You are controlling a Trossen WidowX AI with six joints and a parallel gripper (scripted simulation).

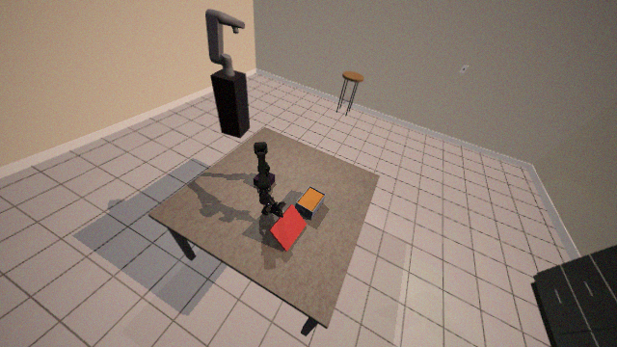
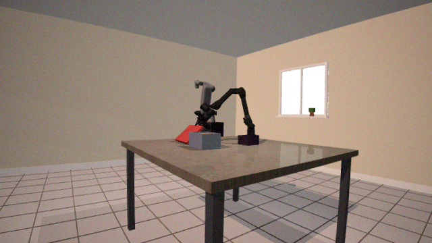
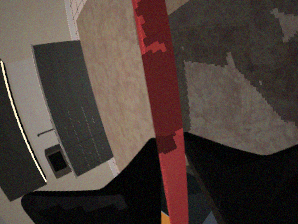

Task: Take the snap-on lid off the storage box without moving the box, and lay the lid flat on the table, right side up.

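Right now my gripper tip is 6 cm short of the red lid, 5 cm above it and 2 cm to the left of it. Also, from my gripper tip: grey-blue storage box: 24 cm to the left, 14 cm ahead, 8 cm below.
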